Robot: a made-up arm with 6 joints.
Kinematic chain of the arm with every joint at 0, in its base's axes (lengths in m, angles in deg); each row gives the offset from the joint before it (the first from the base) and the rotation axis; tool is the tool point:
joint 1: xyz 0 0 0.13 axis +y
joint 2: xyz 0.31 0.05 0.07 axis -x
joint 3: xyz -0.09 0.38 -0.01 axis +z
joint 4: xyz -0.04 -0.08 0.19 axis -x
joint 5: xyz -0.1 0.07 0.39 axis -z
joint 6: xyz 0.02 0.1 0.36 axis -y
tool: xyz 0 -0.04 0.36
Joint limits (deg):
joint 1: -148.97..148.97
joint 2: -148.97..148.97
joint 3: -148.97..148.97
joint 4: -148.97..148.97
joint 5: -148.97..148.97
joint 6: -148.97..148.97
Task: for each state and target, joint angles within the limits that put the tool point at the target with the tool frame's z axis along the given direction. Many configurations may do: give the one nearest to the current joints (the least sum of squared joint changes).
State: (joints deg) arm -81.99 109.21 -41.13 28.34 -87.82 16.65
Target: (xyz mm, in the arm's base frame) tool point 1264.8 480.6 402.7 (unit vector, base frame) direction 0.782 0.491 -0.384
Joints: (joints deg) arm -86.54 124.98 -63.13 26.27 -45.57 44.23
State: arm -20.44 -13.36 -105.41 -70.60 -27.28 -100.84
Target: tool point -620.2 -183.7 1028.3 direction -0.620 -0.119 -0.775
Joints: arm -15.94 -62.42 -143.83 -55.26 8.32 -94.24
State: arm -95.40 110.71 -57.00 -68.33 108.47 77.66
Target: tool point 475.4 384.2 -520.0 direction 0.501 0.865 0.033
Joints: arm -79.39 132.80 -80.96 -80.10 104.38 85.39
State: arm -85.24 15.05 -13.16 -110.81 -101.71 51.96
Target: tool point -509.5 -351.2 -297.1 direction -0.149 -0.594 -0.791
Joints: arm -49.31 6.48 -35.20 -100.87 -49.49 23.16
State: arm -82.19 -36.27 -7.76 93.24 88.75 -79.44
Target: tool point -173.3 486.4 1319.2 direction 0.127 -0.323 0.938
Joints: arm -46.80 -71.14 -38.76 124.50 68.27 -66.99
